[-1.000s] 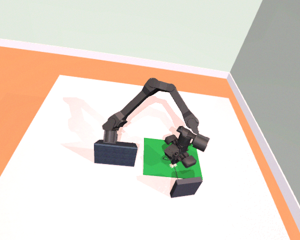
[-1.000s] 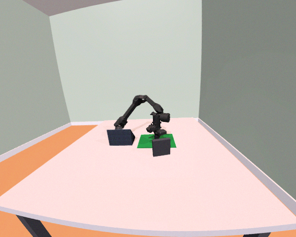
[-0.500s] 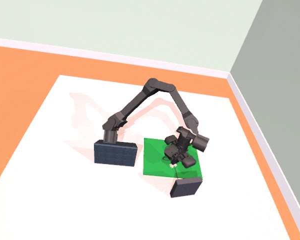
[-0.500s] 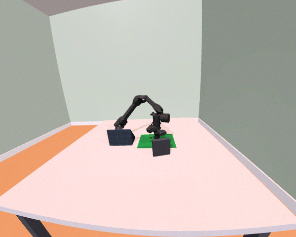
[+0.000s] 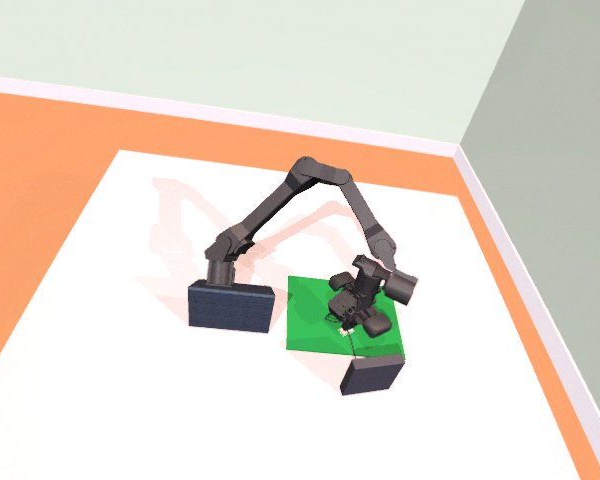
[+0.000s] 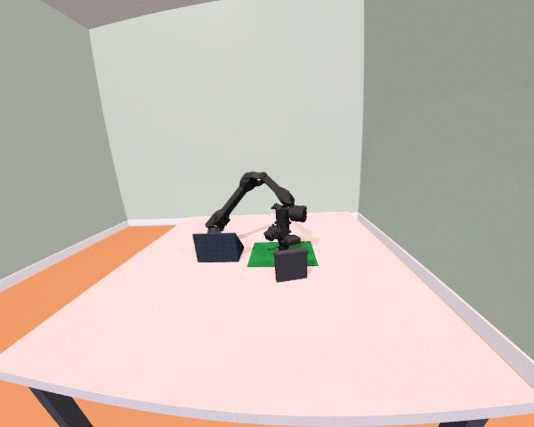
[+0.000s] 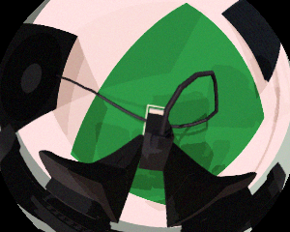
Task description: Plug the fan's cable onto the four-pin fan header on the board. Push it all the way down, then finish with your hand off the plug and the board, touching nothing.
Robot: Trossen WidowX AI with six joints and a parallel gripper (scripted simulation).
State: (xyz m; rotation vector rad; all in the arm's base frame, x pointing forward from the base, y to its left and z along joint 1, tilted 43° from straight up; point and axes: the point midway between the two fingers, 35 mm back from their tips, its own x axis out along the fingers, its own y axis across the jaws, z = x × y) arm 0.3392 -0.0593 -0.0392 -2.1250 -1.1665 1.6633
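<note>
The pale four-pin header is 1 cm behind my gripper tip and 3 cm below it. From my gripper tip the other things lie so: dark fan block: 1 cm ahead, 15 cm to the right, 3 cm above; then black fan plug: 1 cm behind, 1 cm above; then green board: 1 cm behind, 5 cm to the left, 4 cm below.
</note>
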